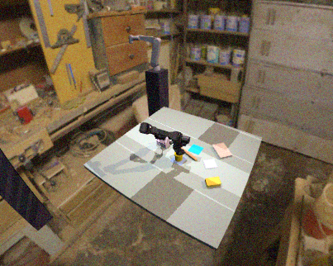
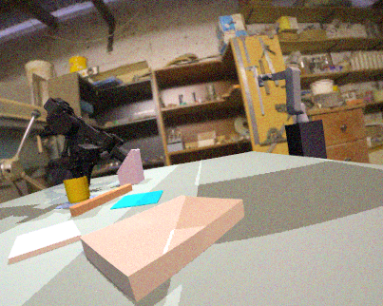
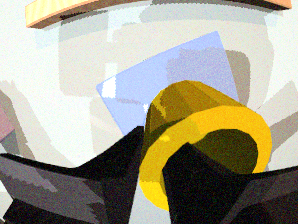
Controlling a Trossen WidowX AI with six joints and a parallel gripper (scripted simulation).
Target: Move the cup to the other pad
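My gripper tip is 2 cm short of the pale blue pad, 1 cm to the left of it and 5 cm above it. Round my gripper tip: yellow cup: 2 cm ahead, 2 cm to the right; then orange stick: 6 cm ahead, 9 cm to the left, 4 cm below; then cyan pad: 9 cm ahead, 19 cm to the left, 5 cm below.
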